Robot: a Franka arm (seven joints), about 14 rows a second.
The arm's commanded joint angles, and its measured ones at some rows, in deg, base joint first. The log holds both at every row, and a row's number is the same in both.
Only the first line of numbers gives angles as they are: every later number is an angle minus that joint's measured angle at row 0.
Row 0, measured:
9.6, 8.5, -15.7, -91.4, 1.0, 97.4, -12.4
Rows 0 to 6, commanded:
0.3, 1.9, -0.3, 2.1, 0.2, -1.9, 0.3
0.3, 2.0, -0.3, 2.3, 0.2, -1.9, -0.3
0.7, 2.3, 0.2, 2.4, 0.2, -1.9, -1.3
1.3, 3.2, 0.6, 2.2, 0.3, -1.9, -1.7
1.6, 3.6, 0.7, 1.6, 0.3, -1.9, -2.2
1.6, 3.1, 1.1, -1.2, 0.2, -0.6, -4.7
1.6, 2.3, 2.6, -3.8, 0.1, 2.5, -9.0
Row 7, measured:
1.0, 2.9, 1.7, -0.5, 0.0, -0.2, -3.7
